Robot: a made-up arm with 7 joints.
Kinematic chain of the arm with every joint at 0, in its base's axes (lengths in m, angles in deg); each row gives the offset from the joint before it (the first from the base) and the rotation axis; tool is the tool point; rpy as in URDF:
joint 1: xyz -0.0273 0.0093 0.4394 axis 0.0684 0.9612 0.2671
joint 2: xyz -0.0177 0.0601 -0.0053 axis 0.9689 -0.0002 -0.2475
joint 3: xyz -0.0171 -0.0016 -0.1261 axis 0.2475 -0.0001 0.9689
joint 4: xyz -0.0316 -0.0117 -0.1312 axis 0.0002 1 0
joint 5: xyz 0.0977 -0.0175 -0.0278 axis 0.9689 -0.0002 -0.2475
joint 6: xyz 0.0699 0.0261 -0.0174 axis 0.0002 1 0
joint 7: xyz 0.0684 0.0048 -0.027 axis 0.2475 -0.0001 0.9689
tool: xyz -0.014 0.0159 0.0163 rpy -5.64 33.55 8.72
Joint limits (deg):
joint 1: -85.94..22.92
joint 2: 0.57..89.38
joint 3: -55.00..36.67
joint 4: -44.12..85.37
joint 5: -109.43..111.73
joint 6: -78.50..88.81
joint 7: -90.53..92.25
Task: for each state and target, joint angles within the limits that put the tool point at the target. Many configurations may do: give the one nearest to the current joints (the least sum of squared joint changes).
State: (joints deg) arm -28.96 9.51 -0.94 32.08 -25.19 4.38 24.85
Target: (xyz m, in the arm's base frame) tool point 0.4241 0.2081 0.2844
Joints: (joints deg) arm -67.11 30.63 2.76 56.78 -30.74 8.60 13.72
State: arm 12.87 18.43 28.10 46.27 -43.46 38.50 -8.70
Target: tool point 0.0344 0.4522 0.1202
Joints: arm -10.04 49.26 31.10 58.81 -46.96 27.58 -26.67
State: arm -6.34 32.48 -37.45 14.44 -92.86 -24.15 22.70
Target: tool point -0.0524 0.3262 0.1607
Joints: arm 22.92 68.43 -33.38 2.28 -88.92 -33.04 26.52
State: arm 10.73 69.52 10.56 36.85 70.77 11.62 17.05
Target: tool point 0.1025 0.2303 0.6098
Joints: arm -38.82 88.46 36.67 -16.31 66.86 46.84 10.22
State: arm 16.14 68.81 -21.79 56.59 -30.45 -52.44 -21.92
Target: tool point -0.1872 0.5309 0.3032
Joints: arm 22.92 65.66 -18.20 85.37 -42.19 -18.29 -42.73
